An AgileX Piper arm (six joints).
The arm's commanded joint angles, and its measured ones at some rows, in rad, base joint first. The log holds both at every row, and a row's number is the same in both.
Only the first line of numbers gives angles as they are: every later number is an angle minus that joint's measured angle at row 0.
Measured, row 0:
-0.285 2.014 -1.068 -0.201 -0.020 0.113
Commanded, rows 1 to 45:
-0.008 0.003 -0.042 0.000 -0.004 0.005
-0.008 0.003 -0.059 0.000 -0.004 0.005
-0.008 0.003 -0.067 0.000 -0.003 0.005
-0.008 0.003 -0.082 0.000 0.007 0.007
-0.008 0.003 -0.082 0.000 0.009 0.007
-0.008 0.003 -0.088 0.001 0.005 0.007
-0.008 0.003 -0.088 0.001 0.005 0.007
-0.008 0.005 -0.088 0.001 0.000 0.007
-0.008 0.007 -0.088 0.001 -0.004 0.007
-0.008 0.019 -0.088 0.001 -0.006 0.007
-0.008 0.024 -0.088 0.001 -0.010 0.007
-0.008 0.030 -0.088 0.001 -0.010 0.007
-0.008 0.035 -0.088 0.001 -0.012 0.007
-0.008 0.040 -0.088 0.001 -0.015 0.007
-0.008 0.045 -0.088 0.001 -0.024 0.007
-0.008 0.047 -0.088 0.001 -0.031 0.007
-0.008 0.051 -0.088 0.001 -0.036 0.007
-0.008 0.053 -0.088 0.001 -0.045 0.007
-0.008 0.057 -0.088 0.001 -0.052 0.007
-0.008 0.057 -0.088 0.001 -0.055 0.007
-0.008 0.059 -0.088 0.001 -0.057 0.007
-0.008 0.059 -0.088 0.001 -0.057 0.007
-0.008 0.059 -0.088 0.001 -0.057 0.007
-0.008 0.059 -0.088 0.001 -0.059 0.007
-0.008 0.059 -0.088 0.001 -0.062 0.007
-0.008 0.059 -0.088 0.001 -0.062 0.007
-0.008 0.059 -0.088 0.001 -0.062 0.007
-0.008 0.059 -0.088 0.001 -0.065 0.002
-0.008 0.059 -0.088 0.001 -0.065 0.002
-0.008 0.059 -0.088 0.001 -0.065 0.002
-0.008 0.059 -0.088 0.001 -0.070 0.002
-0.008 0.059 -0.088 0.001 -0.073 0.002
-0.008 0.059 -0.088 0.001 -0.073 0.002
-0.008 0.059 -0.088 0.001 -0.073 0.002
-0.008 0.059 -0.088 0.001 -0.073 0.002
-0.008 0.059 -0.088 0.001 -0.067 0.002
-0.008 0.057 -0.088 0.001 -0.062 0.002
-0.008 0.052 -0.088 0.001 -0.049 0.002
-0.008 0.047 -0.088 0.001 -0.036 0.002
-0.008 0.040 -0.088 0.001 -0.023 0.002
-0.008 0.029 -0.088 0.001 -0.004 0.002
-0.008 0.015 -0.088 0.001 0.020 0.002
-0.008 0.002 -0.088 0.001 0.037 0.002
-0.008 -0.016 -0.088 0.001 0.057 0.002
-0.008 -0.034 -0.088 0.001 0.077 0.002
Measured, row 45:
0.000 0.033 -0.084 0.000 0.011 0.000
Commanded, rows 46 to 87:
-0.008 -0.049 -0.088 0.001 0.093 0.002
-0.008 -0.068 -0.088 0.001 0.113 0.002
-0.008 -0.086 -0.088 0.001 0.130 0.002
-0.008 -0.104 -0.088 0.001 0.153 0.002
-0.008 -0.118 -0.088 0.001 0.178 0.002
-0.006 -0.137 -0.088 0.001 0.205 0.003
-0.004 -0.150 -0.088 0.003 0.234 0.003
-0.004 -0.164 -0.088 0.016 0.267 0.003
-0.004 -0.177 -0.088 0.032 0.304 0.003
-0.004 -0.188 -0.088 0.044 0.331 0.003
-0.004 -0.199 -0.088 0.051 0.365 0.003
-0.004 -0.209 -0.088 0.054 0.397 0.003
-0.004 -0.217 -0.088 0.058 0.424 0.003
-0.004 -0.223 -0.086 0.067 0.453 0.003
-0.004 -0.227 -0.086 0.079 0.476 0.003
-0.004 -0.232 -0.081 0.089 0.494 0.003
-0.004 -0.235 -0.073 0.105 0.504 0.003
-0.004 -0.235 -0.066 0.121 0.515 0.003
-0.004 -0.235 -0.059 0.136 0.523 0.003
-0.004 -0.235 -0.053 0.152 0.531 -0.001
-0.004 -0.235 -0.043 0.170 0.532 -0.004
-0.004 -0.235 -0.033 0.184 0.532 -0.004
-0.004 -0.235 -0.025 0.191 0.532 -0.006
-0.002 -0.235 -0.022 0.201 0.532 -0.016
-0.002 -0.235 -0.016 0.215 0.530 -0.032
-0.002 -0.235 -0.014 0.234 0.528 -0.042
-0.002 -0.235 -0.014 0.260 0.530 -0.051
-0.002 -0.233 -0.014 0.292 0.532 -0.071
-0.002 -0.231 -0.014 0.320 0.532 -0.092
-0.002 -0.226 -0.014 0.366 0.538 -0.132
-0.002 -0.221 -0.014 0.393 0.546 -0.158
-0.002 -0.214 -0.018 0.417 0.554 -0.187
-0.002 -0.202 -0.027 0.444 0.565 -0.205
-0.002 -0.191 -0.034 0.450 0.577 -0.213
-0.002 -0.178 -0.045 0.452 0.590 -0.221
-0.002 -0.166 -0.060 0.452 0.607 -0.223
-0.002 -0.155 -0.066 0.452 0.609 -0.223
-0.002 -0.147 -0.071 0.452 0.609 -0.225
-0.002 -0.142 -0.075 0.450 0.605 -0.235
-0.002 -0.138 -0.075 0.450 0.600 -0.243
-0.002 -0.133 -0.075 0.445 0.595 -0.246
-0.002 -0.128 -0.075 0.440 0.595 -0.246
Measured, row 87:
0.000 -0.144 -0.065 0.447 0.598 -0.220
